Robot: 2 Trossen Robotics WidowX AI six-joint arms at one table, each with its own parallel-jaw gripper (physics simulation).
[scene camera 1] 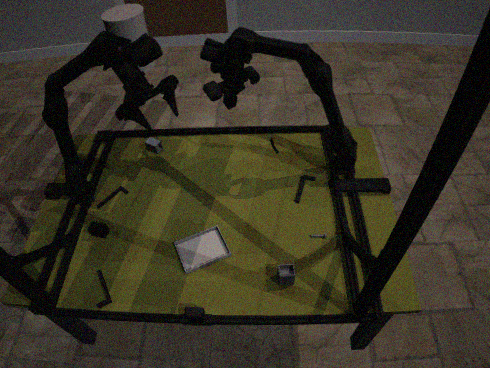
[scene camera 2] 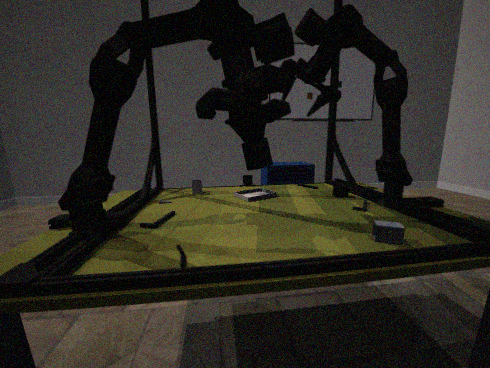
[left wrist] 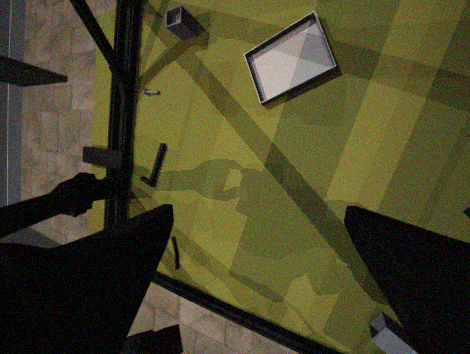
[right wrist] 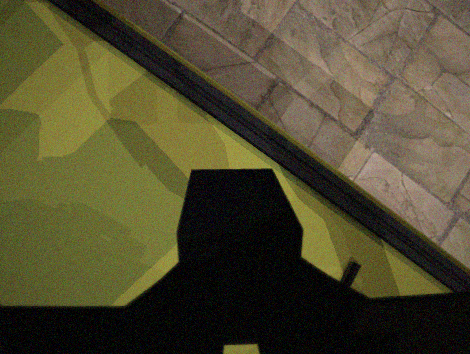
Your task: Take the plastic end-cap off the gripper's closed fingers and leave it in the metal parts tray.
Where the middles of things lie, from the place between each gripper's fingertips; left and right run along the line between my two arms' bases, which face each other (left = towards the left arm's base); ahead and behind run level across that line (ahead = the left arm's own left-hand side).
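Labels:
The metal parts tray [scene camera 1: 204,248] is 22 cm behind my left hand, 6 cm to the right of it and 31 cm below it.
Counting from my right hand, I find the metal parts tray 20 cm below, 46 cm behind and 13 cm to the left.

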